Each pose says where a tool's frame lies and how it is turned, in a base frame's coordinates. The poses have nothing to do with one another.
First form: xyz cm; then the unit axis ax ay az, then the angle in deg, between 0 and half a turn.
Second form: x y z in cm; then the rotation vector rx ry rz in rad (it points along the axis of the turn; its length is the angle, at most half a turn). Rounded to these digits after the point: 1 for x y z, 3 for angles.
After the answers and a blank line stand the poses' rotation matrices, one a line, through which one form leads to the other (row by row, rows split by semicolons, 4 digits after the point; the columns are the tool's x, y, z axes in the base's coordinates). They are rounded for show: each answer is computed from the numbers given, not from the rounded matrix.
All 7 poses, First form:
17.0 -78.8 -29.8 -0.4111 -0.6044 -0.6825 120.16
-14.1 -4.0 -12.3 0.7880 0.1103 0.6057 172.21
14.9 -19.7 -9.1 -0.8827 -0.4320 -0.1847 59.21
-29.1 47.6 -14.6 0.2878 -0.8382 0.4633 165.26
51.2 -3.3 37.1 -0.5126 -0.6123 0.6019 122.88
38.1 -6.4 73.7 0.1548 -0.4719 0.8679 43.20
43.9 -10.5 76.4 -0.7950 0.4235 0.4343 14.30
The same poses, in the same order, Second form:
17.0 -78.8 -29.8 -0.862 -1.267 -1.431
-14.1 -4.0 -12.3 2.368 0.332 1.821
14.9 -19.7 -9.1 -0.912 -0.446 -0.191
-29.1 47.6 -14.6 0.830 -2.418 1.336
51.2 -3.3 37.1 -1.099 -1.313 1.291
38.1 -6.4 73.7 0.117 -0.356 0.654
43.9 -10.5 76.4 -0.198 0.106 0.108

-0.2485 0.9633 -0.1011; -0.2168 0.0464 0.9751; 0.9440 0.2643 0.1973
0.2454 0.0909 0.9651; 0.2551 -0.9666 0.0262; 0.9352 0.2398 -0.2604
0.8922 0.3448 -0.2915; 0.0275 0.6030 0.7973; 0.4507 -0.7194 0.5285
-0.8042 -0.5924 0.0490; -0.3566 0.4149 -0.8371; 0.4755 -0.6906 -0.5449
-0.1375 -0.0212 -0.9903; 0.9898 0.0356 -0.1381; 0.0382 -0.9991 0.0161
0.7355 -0.6139 -0.2866; 0.5743 0.7893 -0.2170; 0.3595 -0.0050 0.9331
0.9886 -0.1177 0.0939; 0.0968 0.9746 0.2021; -0.1153 -0.1907 0.9749

